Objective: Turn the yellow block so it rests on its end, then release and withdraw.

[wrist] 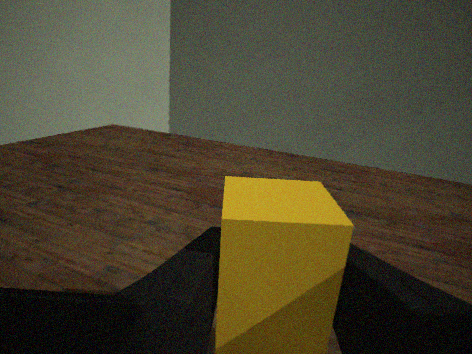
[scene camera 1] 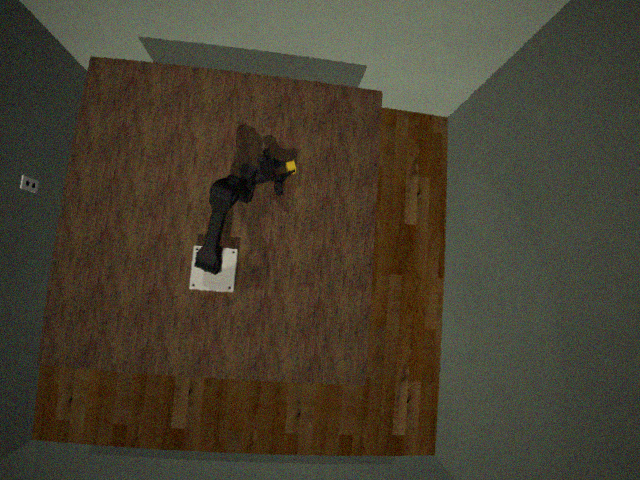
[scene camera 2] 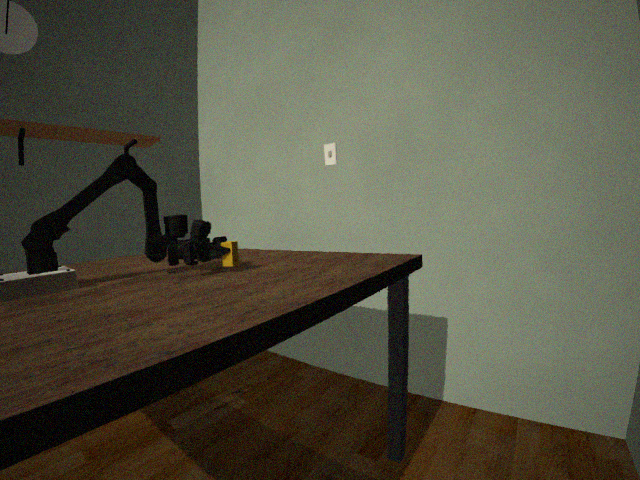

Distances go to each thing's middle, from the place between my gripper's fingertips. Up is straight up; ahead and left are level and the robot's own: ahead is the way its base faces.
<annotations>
Now: the yellow block (wrist: 284, 244) 10 mm to the left of my hand and 10 mm below it.
</annotations>
